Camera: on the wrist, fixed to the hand. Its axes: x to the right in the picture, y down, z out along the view.
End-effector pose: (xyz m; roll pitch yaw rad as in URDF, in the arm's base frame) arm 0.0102 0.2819 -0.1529 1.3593 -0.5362 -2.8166
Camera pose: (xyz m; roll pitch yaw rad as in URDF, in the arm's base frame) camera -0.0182 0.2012 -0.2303 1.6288 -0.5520 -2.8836
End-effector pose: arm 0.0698 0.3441 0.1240 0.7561 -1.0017 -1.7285
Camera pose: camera 0.0565 0.2448 0.0668 1.0550 -1.0467 -1.8034
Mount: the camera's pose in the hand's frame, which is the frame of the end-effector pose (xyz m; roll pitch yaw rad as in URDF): 0.0058 -0.0772 -0.0855 0.2347 -0.0593 0.0044
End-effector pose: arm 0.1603 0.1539 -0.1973 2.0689 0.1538 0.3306
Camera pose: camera 0.1255 0.2603 -0.2248 2.2946 0.1780 0.2755
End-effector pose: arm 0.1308 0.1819 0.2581 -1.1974 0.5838 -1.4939
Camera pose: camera 0.0254 0.1464 0.2889 -0.9260 0.5652 -1.4266
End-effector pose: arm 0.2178 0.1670 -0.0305 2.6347 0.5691 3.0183
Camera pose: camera 0.1796 0.0619 -0.0022 2.8471 0.6184 2.9783
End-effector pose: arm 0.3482 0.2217 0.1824 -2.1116 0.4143 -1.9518
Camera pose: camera 0.2986 0.1881 0.2809 -1.8542 0.4481 -1.8979
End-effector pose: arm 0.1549 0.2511 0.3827 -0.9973 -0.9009 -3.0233
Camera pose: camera 0.1523 0.3653 0.3987 -0.8315 -0.9276 -2.9362
